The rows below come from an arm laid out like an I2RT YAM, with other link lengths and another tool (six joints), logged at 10 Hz.
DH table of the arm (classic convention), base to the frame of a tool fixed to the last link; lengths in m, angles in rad. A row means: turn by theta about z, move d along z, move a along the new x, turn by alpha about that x. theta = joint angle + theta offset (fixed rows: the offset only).
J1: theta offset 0; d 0.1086; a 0.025; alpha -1.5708
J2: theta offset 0; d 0; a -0.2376; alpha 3.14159
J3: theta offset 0.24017; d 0; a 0.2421; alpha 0
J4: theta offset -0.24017; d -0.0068; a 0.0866; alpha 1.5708
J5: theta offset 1.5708; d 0.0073; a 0; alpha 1.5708
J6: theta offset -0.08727; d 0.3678; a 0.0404; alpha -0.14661
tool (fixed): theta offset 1.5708; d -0.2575; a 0; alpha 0
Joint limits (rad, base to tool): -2.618..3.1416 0..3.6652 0..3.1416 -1.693..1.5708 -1.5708..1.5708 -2.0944..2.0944
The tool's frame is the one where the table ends.
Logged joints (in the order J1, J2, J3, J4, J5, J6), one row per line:
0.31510, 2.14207, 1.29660, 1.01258, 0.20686, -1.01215
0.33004, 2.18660, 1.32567, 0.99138, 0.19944, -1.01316
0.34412, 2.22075, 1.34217, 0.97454, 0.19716, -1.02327
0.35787, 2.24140, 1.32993, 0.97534, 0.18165, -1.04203
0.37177, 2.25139, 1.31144, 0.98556, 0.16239, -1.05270
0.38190, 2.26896, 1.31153, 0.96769, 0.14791, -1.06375
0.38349, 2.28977, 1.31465, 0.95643, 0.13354, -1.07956
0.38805, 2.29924, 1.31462, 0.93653, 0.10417, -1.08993
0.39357, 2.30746, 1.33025, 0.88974, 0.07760, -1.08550
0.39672, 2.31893, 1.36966, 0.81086, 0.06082, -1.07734
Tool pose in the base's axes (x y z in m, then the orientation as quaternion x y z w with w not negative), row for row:
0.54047, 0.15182, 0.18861, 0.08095, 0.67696, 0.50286, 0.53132
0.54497, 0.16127, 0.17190, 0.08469, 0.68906, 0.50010, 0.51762
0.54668, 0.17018, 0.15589, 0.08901, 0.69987, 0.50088, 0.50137
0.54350, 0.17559, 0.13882, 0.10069, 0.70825, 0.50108, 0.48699
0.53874, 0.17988, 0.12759, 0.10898, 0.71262, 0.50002, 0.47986
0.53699, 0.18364, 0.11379, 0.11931, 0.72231, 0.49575, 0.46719
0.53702, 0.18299, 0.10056, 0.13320, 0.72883, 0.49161, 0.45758
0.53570, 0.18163, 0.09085, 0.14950, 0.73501, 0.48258, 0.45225
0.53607, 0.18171, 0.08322, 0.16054, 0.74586, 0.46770, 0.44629
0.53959, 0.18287, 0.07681, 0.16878, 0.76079, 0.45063, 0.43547
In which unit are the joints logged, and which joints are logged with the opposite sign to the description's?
The joints are logged in radians. Opposite sign: J5, J6.
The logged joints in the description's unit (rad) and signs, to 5 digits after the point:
0.31510, 2.14207, 1.29660, 1.01258, -0.20686, 1.01215
0.33004, 2.18660, 1.32567, 0.99138, -0.19944, 1.01316
0.34412, 2.22075, 1.34217, 0.97454, -0.19716, 1.02327
0.35787, 2.24140, 1.32993, 0.97534, -0.18165, 1.04203
0.37177, 2.25139, 1.31144, 0.98556, -0.16239, 1.05270
0.38190, 2.26896, 1.31153, 0.96769, -0.14791, 1.06375
0.38349, 2.28977, 1.31465, 0.95643, -0.13354, 1.07956
0.38805, 2.29924, 1.31462, 0.93653, -0.10417, 1.08993
0.39357, 2.30746, 1.33025, 0.88974, -0.07760, 1.08550
0.39672, 2.31893, 1.36966, 0.81086, -0.06082, 1.07734

